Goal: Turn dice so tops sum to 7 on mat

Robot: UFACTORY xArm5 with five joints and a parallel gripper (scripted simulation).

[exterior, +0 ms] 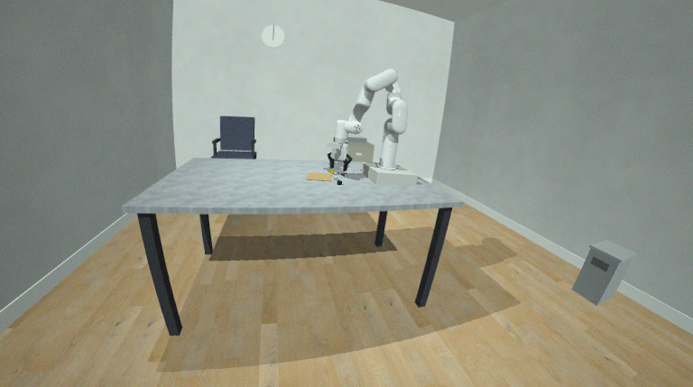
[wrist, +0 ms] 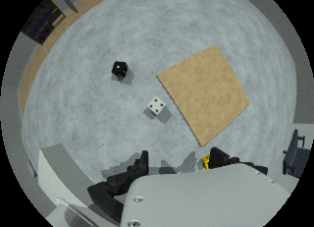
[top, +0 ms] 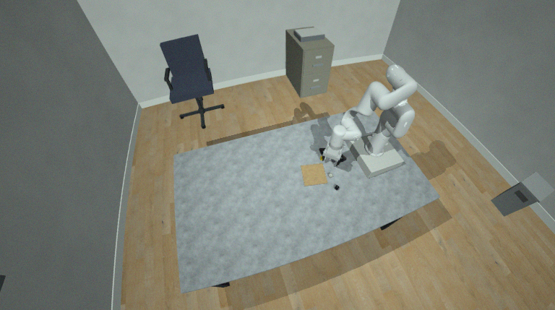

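The white die lies 7 cm to the left of my hand, 4 cm below it and 3 cm ahead of it. Also, from my hand: black die (16 cm to the left, 4 cm below, 4 cm ahead); then yellow die (6 cm to the right, 4 cm below, 2 cm ahead); then tan mat (12 cm ahead, 5 cm below, 2 cm to the left).
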